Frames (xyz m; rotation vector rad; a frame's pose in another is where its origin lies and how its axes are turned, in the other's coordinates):
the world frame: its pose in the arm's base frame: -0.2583 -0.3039 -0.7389 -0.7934 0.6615 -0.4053
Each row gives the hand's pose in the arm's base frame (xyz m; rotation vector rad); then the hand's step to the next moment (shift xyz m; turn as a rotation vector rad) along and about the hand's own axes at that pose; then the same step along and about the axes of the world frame.
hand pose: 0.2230 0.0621 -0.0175 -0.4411 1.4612 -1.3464
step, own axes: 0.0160 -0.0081 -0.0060 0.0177 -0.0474 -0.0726
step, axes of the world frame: -0.0029 -0.0086 -0.0166 -0.0746 -0.0188 -0.0437
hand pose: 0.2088 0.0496 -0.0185 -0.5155 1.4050 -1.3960
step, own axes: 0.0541 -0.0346 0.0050 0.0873 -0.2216 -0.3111
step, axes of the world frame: 0.0067 -0.0488 -0.0415 -0.3245 -0.1001 -0.1955
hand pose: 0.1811 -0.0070 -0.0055 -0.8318 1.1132 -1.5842
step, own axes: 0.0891 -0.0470 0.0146 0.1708 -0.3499 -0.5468
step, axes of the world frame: 0.0095 -0.0942 -0.0373 -0.5384 -0.1599 -0.3677
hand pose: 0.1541 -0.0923 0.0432 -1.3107 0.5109 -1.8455
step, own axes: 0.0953 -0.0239 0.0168 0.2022 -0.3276 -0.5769
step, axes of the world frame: -0.0032 -0.0995 0.0058 -0.5288 -0.1823 -0.4101
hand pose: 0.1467 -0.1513 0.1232 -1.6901 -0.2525 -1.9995
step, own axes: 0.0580 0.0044 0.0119 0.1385 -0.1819 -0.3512
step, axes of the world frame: -0.0100 -0.0517 0.0275 -0.3107 -0.1314 -0.2486
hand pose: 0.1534 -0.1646 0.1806 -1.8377 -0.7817 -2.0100
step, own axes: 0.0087 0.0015 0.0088 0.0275 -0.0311 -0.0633
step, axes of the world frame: -0.0014 -0.0030 0.0120 -0.0561 -0.0264 -0.0435
